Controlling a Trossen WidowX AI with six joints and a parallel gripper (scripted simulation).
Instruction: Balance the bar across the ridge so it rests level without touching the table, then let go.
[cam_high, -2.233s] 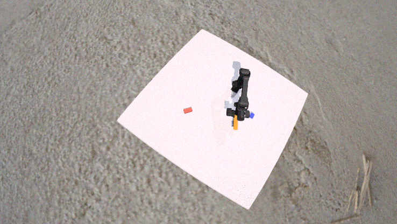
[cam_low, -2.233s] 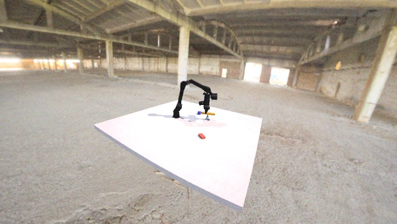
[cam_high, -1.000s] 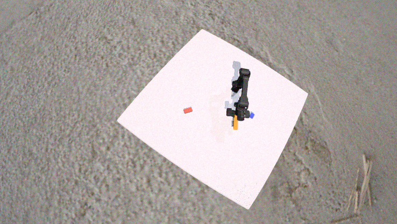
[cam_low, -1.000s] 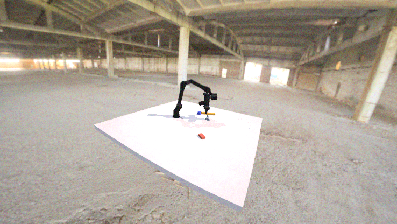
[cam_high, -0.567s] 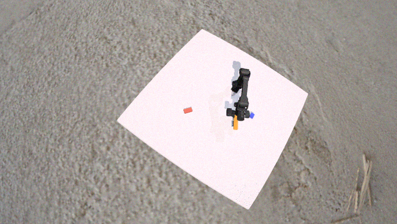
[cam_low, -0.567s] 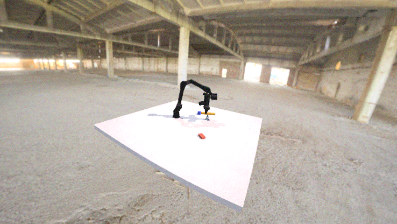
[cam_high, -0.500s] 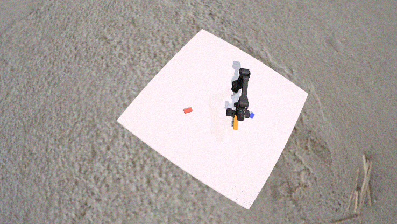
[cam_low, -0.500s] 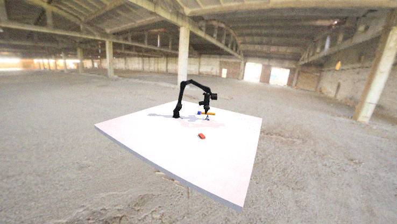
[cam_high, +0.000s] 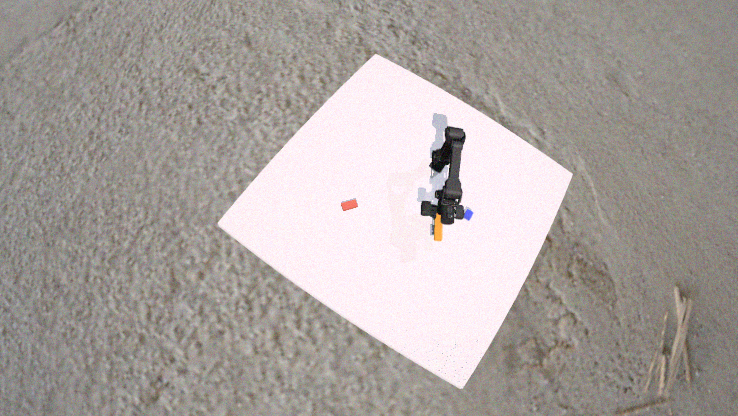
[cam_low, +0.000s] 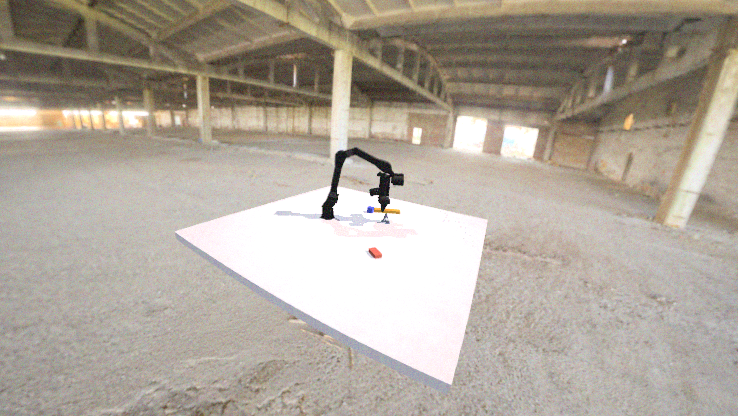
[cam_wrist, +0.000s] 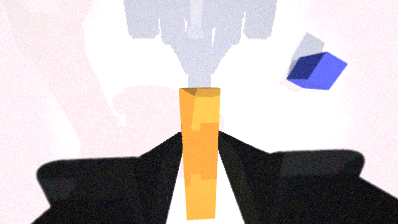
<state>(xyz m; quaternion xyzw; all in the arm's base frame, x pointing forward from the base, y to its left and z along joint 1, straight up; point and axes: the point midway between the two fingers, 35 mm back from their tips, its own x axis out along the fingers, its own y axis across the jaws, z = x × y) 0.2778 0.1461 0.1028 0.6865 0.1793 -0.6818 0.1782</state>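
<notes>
Now: gripper tip 20 mm short of the bar and 10 mm to the right of it. From my gripper tip the other things lie so: blue cube 130 mm behind, 110 mm to the left, 50 mm below; red block 150 mm ahead, 360 mm to the right, 60 mm below.
</notes>
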